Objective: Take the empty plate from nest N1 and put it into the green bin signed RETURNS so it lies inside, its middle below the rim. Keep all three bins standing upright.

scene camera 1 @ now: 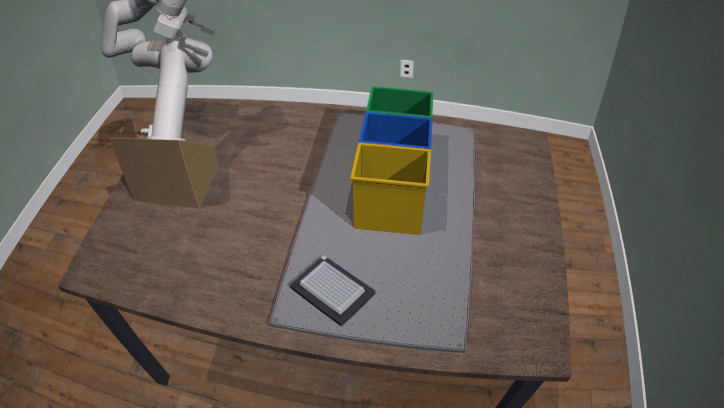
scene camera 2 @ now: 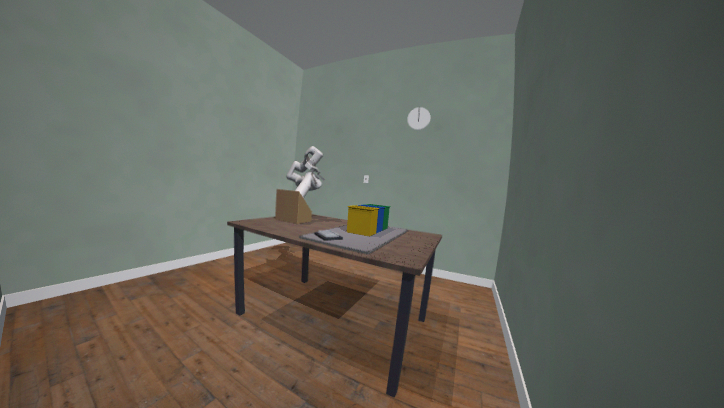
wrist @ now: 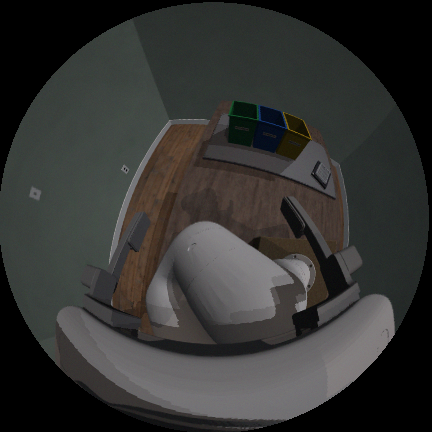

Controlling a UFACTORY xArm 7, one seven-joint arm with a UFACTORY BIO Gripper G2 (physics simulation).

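Note:
A pale plate with a grid of wells lies in a black nest at the near left of the grey perforated board; no label is readable. The green bin stands upright at the far end of the bin row; its sign is too small to read. My gripper is open and empty, raised high above the far left of the table, well away from the plate and the bins. My own arm shows between and below the fingers in the wrist view.
A blue bin and a yellow bin stand upright in line with the green one, yellow nearest the plate. A brown wedge-shaped block stands at the arm's base.

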